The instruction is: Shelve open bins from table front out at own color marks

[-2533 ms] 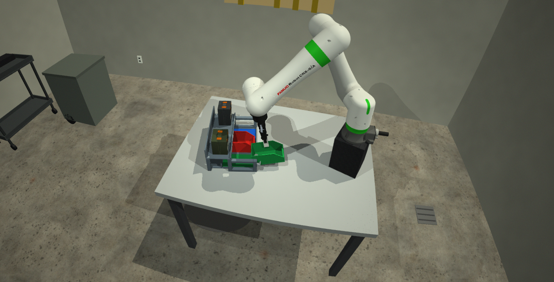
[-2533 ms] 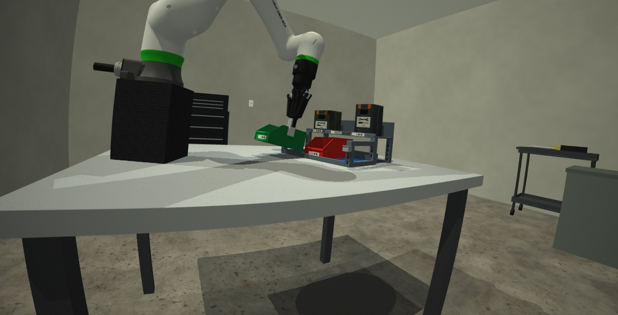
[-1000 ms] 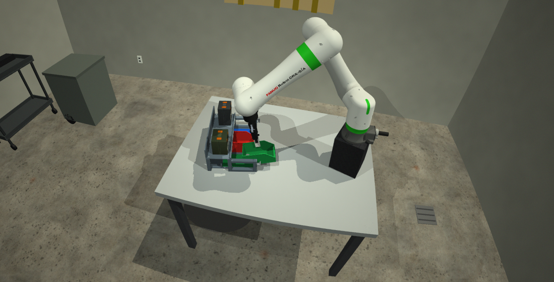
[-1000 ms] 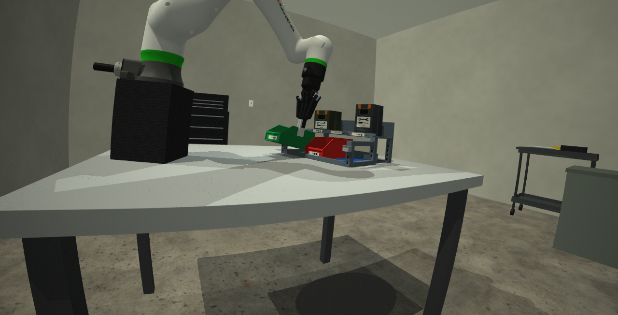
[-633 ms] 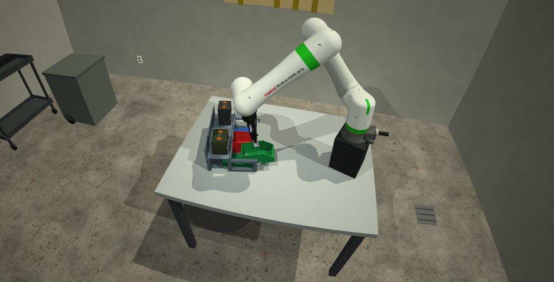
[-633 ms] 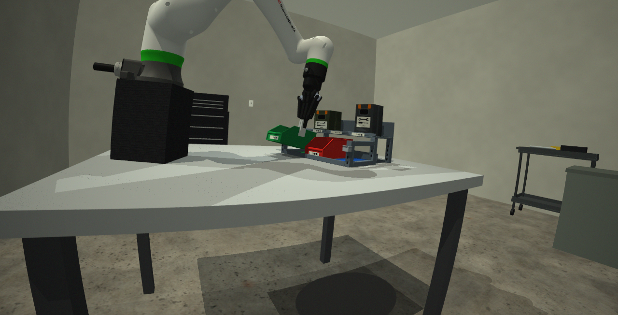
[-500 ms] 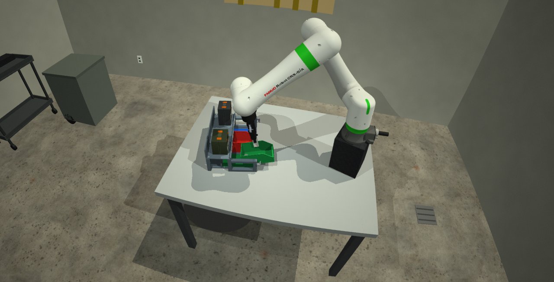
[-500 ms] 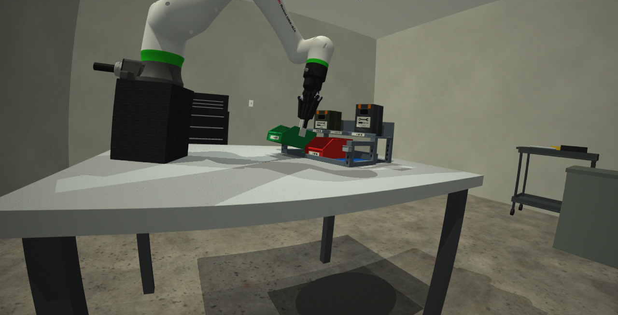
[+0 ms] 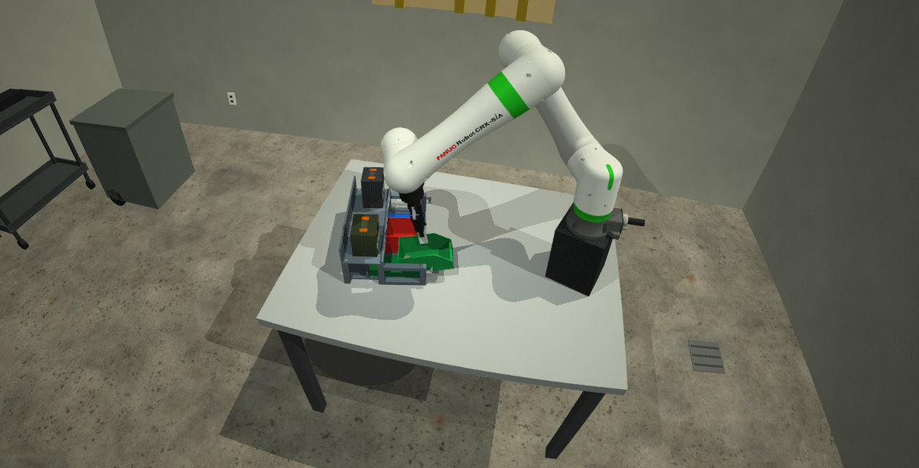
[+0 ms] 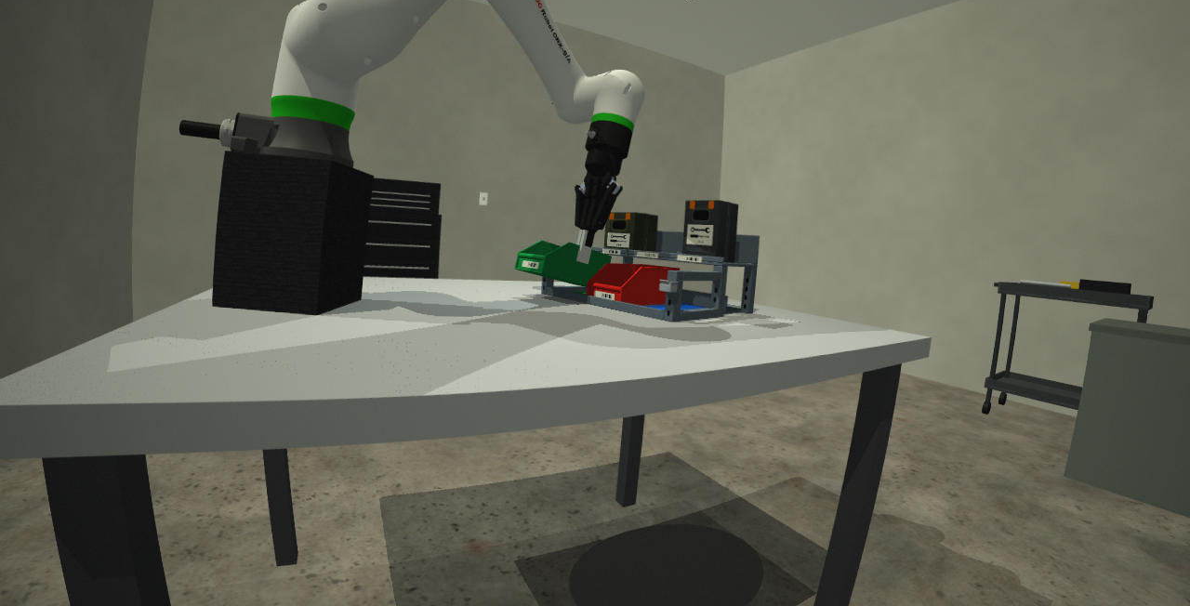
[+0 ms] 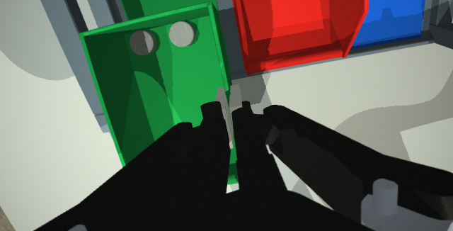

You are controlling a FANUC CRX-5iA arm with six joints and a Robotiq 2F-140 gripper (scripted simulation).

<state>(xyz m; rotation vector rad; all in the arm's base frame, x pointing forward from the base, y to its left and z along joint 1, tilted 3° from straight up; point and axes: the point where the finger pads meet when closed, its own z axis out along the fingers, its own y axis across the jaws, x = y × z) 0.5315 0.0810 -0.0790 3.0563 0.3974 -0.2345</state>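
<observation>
The green bin lies 40 mm to the left of my hand, 40 mm below it and 20 mm behind it. From my hand the other things lie so: red bin (100 mm ahead, 70 mm below, 40 mm to the right).
</observation>
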